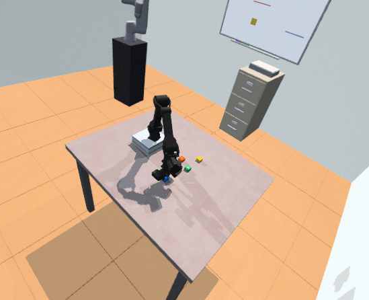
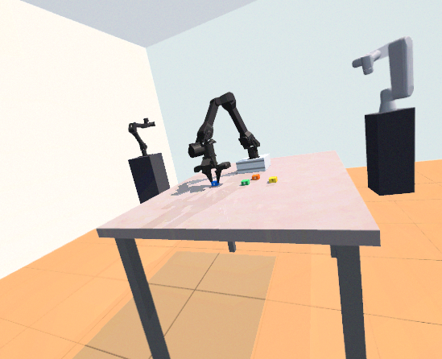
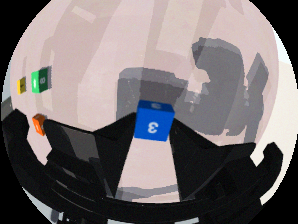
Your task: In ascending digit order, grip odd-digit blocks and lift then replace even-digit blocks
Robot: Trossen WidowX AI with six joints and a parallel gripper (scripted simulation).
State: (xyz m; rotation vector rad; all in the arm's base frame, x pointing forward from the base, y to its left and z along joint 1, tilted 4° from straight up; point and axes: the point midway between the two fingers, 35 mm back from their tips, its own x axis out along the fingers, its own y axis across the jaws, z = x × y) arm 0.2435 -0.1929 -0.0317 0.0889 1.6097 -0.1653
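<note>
The blue block is right at my gripper tip. Also, from my gripper tip: yellow block 70 mm ahead, 290 mm to the left; then orange block 20 mm behind, 210 mm to the left; then green block 60 mm ahead, 170 mm to the left.
</note>
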